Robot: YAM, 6 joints.
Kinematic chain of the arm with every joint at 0, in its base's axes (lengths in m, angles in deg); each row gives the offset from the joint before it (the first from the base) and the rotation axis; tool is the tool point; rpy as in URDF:
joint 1: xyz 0 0 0.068 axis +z
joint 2: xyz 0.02 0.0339 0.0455 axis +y
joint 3: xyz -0.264 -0.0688 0 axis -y
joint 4: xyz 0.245 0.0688 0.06 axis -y
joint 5: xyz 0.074 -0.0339 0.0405 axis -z
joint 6: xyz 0.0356 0 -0.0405 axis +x
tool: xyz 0 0 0 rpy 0 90 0
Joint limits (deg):
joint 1: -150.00..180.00
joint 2: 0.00..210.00
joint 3: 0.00..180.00
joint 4: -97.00..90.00
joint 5: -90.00..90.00
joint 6: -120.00..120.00
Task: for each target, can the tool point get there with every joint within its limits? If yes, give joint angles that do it. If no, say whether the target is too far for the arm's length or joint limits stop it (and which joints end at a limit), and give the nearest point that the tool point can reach.
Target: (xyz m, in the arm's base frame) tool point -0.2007 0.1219 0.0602
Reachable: yes | joints 142.51 121.04 52.20 -63.85 -45.55 -37.36
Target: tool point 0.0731 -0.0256 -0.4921
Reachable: no: joint limits stop it (at a limit: joint 2) | nearest point 0.1186 -0.0415 -0.3588 | short by 0.142 m
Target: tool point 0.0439 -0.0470 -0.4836
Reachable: no: joint limits stop it (at a limit: joint 2) | nearest point 0.0787 -0.0843 -0.3549 | short by 0.138 m
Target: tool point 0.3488 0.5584 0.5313
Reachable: no: too far | nearest point 0.2880 0.4611 0.4562 | short by 0.137 m
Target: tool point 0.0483 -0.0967 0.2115
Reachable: yes | joints -74.73 25.11 23.34 -38.51 -36.33 -91.41
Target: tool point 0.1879 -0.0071 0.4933
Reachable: yes | joints -3.07 73.84 111.36 -77.68 -4.78 -21.19
